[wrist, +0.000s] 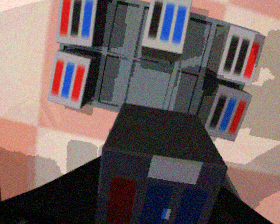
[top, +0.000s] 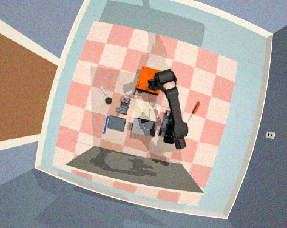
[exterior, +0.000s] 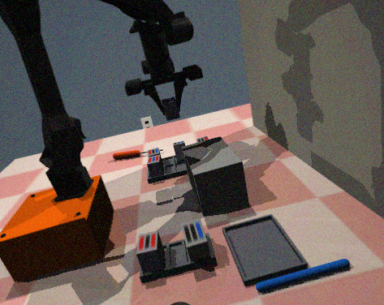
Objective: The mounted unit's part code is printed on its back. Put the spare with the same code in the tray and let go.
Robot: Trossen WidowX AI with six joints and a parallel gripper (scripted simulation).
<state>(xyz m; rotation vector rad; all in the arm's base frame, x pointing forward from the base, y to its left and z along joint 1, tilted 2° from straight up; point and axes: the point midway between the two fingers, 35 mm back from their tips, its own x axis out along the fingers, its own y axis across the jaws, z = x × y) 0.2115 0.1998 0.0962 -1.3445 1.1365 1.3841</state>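
Right now the grey tray is 150 mm ahead of my gripper tip, 330 mm to the right of it and 160 mm below it. The rest, counted from my gripper tip: blue pen (200 mm ahead, 400 mm to the right, 160 mm below); mounted unit (80 mm ahead, 130 mm to the right, 120 mm below); spare (20 mm above).
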